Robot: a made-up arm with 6 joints.
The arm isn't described. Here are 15 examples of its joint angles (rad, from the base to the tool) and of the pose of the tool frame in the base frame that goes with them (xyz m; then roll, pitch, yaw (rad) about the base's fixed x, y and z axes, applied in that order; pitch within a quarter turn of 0, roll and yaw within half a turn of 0).
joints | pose
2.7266 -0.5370 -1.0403 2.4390 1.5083 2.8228 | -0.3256 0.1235 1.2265 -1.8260 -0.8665 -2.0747
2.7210 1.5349 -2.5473 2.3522 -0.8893 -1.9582 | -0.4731 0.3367 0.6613 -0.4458 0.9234 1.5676
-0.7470 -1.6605 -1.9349 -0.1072 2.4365 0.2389 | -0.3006 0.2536 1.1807 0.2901 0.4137 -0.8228
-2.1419 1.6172 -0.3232 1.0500 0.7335 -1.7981 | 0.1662 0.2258 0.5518 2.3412 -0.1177 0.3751
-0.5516 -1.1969 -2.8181 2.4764 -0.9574 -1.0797 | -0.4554 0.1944 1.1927 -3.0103 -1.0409 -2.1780
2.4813 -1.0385 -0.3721 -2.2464 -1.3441 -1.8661 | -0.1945 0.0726 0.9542 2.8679 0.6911 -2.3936
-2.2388 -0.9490 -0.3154 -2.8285 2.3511 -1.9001 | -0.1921 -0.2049 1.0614 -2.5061 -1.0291 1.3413
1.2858 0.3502 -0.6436 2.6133 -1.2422 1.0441 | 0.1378 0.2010 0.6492 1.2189 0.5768 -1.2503
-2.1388 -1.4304 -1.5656 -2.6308 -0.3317 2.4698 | 0.1438 0.1363 1.3975 -0.5127 -1.1068 -1.7751
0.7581 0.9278 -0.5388 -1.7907 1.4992 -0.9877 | 0.1615 0.0293 0.4518 1.7703 0.1493 -0.6356
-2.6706 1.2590 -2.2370 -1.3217 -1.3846 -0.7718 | -0.4591 -0.3667 0.8293 -1.7119 -0.0977 -1.3943
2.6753 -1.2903 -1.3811 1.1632 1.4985 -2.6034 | 0.0663 -0.0901 1.4048 -2.1714 0.1150 -2.4353
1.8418 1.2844 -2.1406 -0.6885 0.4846 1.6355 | -0.1432 0.6531 0.6637 0.4786 1.0190 1.2418
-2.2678 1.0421 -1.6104 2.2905 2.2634 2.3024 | -0.2877 -0.4434 0.7112 -1.6036 -0.9462 -0.8409
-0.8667 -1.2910 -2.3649 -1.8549 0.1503 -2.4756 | -0.2790 0.4223 1.3295 -1.4189 -0.9976 2.5431
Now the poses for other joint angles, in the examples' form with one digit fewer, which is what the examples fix.
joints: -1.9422 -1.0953 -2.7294 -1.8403 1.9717 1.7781
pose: 0.154 0.537 1.187 2.532 0.475 2.833
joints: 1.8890 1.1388 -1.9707 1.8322 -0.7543 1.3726
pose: -0.061 0.594 0.679 2.520 0.671 0.883
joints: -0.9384 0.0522 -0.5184 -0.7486 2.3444 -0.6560
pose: 0.127 -0.266 0.723 2.824 -0.399 2.760
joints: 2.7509 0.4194 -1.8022 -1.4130 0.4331 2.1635
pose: -0.553 0.237 1.062 0.656 0.237 2.310
